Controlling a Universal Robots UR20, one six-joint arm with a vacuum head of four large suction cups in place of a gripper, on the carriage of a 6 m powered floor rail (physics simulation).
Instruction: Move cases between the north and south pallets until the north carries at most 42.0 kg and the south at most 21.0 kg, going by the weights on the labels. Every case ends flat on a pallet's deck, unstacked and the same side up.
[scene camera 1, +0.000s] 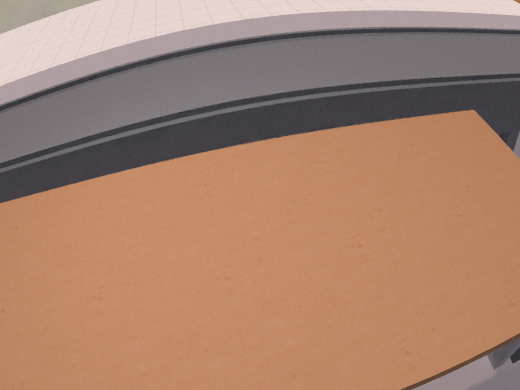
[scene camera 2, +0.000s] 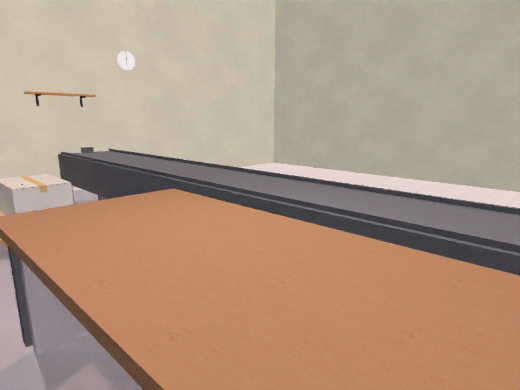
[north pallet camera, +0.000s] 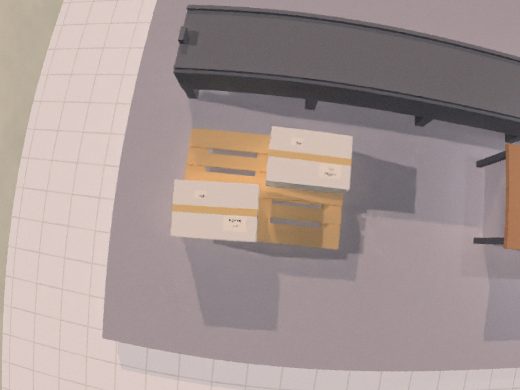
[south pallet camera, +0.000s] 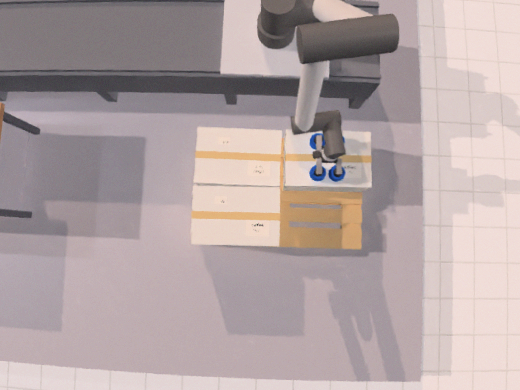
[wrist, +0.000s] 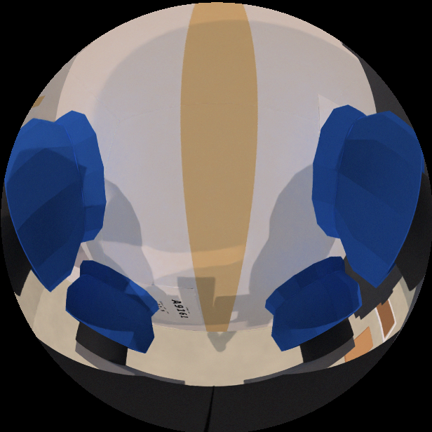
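My gripper, four blue suction cups, is open, very low over a white taped case at the upper right of the south pallet. The case sits flat on the deck. Its label reads A9161; the weight is hidden or too small to read. Two more cases, an upper one and a lower one, fill that pallet's left half. On the north pallet, one case sits upper right and another lower left, both flat. Their weights are illegible.
The floor rail runs behind both pallets, with the white carriage at the south. A wooden table stands between the pallets. The south pallet's lower right and the north pallet's upper left and lower right show bare deck.
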